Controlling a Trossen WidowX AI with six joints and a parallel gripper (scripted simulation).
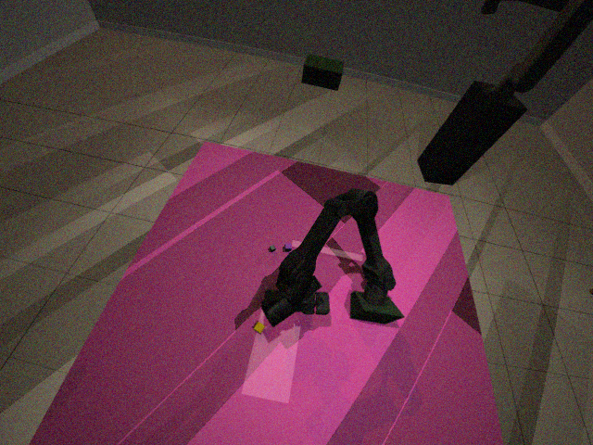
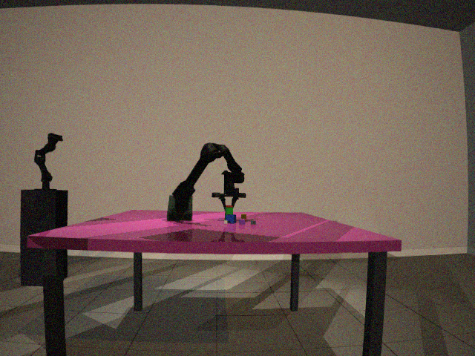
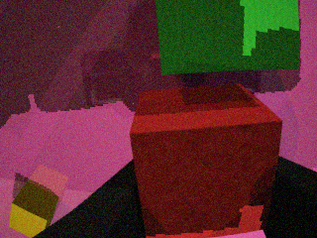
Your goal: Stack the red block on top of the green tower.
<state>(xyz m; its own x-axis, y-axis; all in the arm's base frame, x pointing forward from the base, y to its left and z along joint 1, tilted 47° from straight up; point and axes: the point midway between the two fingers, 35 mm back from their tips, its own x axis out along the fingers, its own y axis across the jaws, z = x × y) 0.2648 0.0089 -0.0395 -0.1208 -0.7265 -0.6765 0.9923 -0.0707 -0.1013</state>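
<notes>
The blue block lies 20 mm behind my gripper tip, 160 mm to the right of it and 30 mm below it. From my gripper tip the other things lie so: red block: 10 mm to the right, 10 mm above; yellow block: 100 mm ahead, 60 mm to the left, 40 mm below; purple block: 30 mm ahead, 240 mm to the right, 40 mm below.
</notes>
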